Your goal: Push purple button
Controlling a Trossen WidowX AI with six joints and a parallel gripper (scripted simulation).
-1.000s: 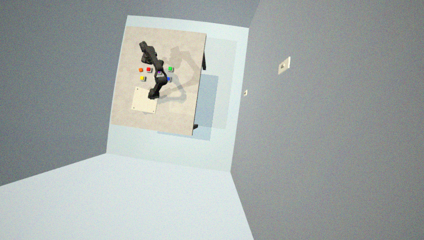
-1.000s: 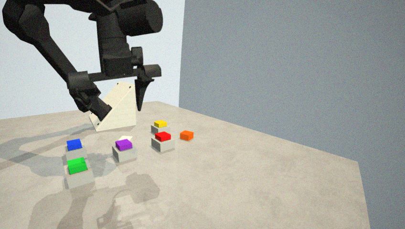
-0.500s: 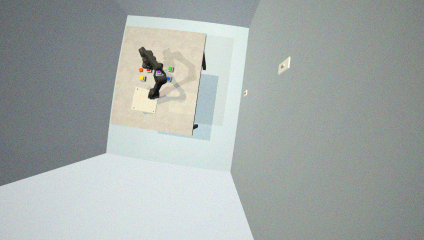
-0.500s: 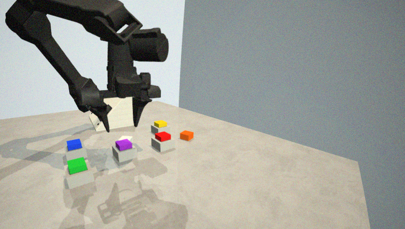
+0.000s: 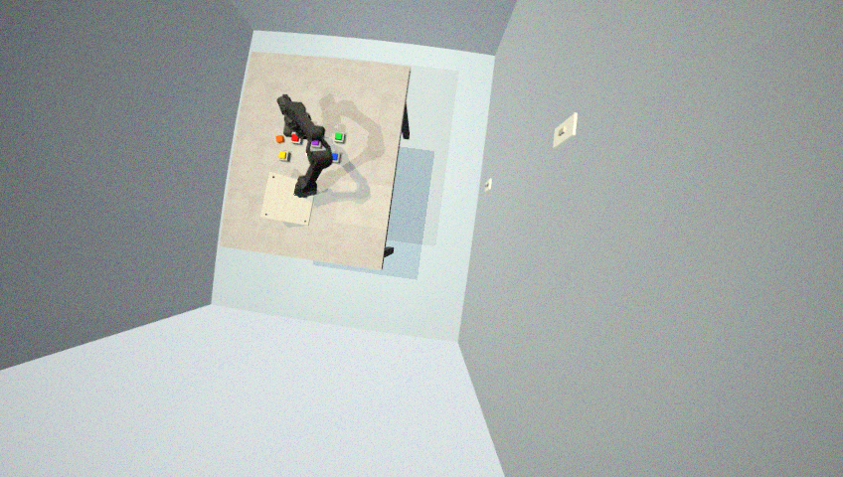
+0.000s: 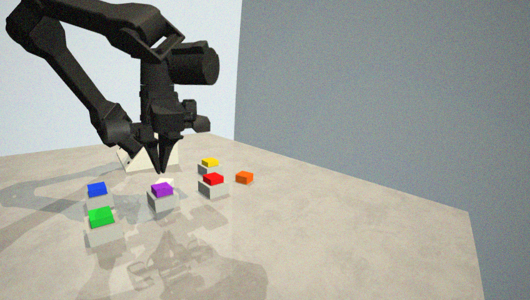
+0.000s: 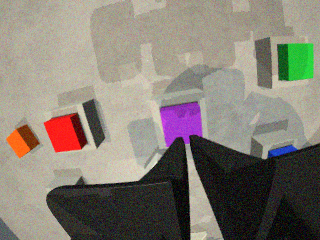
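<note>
Now: gripper tip 30 mm above the purple button. Round my gripper tip: white block: 70 mm behind, 50 mm below, 20 mm to the left; then green button: 110 mm to the right, 50 mm ahead, 30 mm below; then red button: 110 mm to the left, 30 mm below.
</note>
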